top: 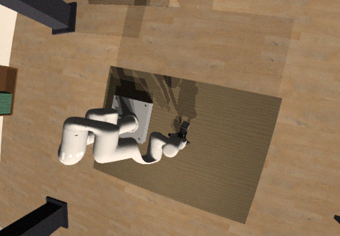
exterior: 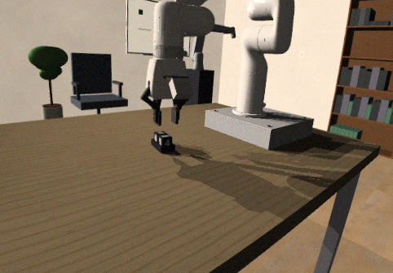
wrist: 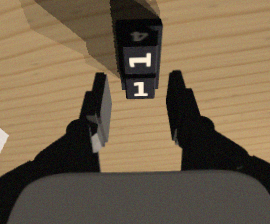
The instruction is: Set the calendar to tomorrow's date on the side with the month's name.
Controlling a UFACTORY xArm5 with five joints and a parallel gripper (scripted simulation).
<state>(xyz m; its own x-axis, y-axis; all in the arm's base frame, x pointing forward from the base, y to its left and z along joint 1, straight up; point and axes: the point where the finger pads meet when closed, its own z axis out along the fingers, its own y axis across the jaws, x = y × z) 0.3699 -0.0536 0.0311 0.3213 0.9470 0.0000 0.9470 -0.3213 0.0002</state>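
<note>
The dark calendar tray lies 80 mm below my hand and 20 mm to the right of it.
</note>
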